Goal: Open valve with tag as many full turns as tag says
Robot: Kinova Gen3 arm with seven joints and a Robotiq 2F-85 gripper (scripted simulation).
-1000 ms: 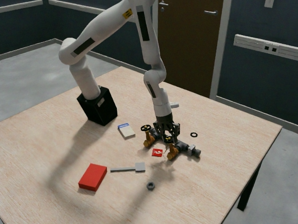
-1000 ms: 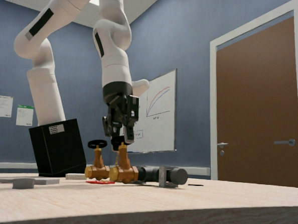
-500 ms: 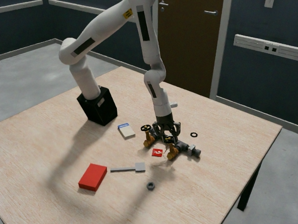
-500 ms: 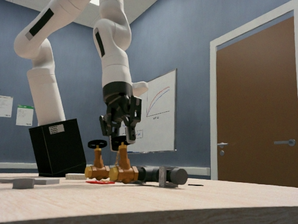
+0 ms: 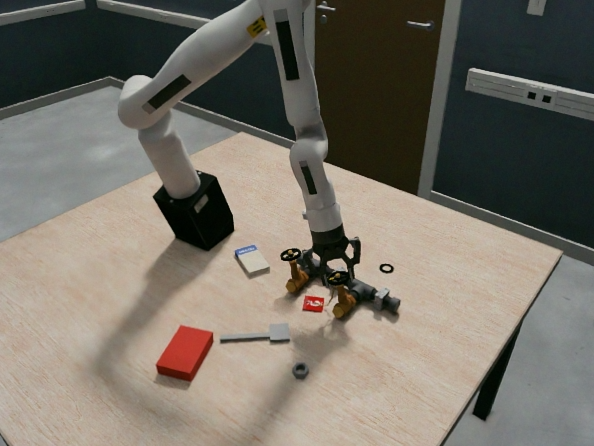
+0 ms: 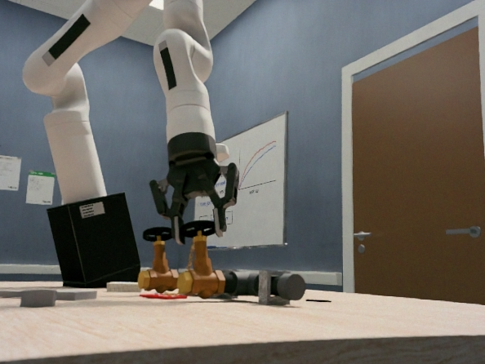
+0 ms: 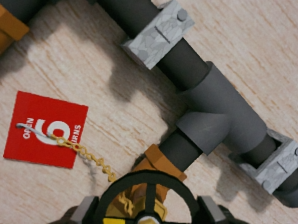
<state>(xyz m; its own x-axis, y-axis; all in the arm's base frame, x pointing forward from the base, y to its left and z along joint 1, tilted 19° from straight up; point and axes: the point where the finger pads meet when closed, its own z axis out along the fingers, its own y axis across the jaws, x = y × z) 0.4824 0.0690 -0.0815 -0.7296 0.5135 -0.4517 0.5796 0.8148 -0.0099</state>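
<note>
Right now the red tag is 6 cm behind my hand, 3 cm to the right of it and 10 cm below it. Also, from my hand: red block: 13 cm behind, 35 cm to the right, 8 cm below; then white card box: 29 cm behind, 3 cm to the right, 9 cm below; then grey t-shaped tool: 6 cm behind, 19 cm to the right, 9 cm below.
</note>
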